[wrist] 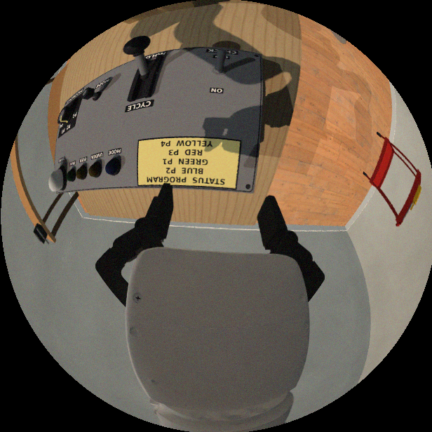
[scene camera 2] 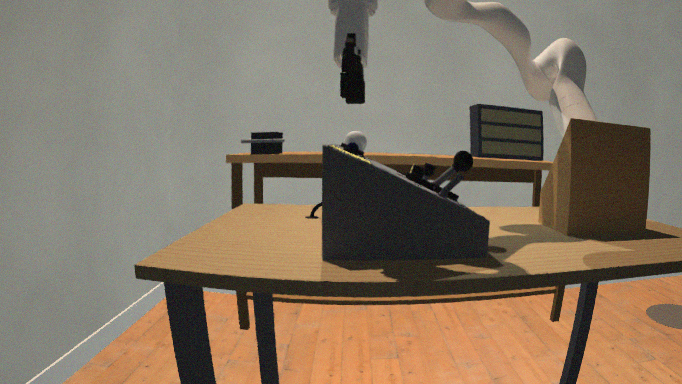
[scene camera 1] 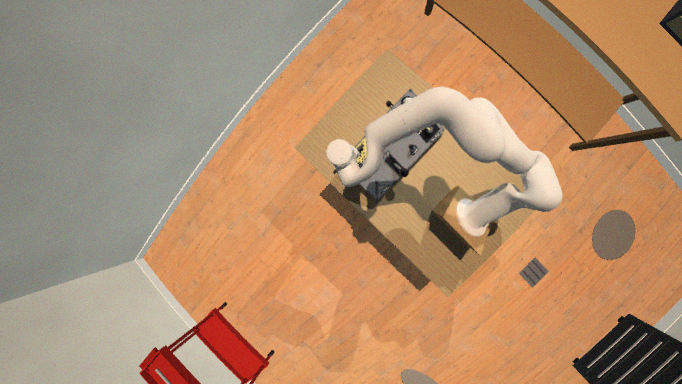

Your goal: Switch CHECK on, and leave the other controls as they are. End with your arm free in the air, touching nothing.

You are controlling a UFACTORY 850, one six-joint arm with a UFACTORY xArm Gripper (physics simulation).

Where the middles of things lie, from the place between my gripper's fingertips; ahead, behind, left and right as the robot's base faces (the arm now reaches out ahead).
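Scene:
Grey sloped control box (scene camera 2: 369, 211): my hand now 14 cm above it, 8 cm past it, 18 cm to the left of it.

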